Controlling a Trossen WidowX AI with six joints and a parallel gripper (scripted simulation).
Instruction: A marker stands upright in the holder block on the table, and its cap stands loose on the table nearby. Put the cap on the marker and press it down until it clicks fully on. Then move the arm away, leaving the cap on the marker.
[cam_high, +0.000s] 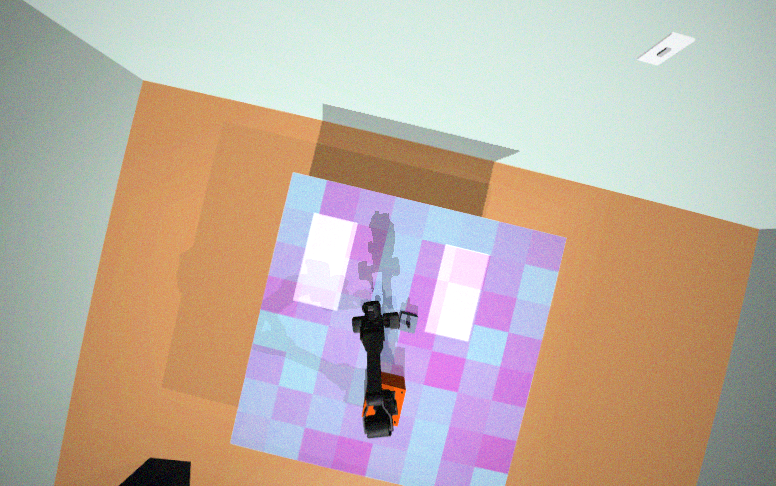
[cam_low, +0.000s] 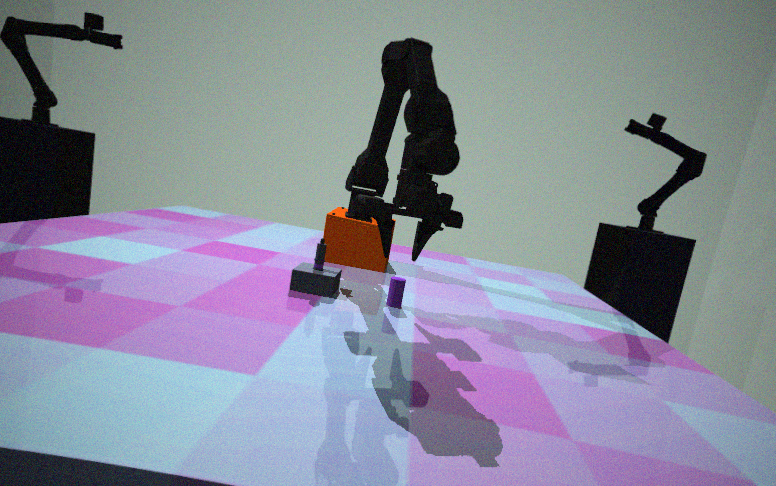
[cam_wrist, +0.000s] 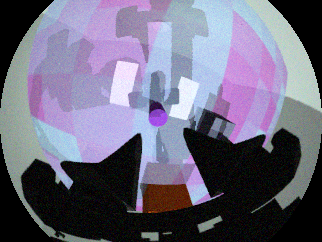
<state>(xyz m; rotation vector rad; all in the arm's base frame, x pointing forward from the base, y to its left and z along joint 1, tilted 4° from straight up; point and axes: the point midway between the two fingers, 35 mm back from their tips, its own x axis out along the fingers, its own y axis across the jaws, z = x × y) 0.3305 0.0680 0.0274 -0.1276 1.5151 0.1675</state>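
Now: the purple cap 10 mm ahead of my gripper tip and 60 mm below it. Also, from my gripper tip: grey holder block (30 mm behind, 140 mm to the right, 70 mm below).
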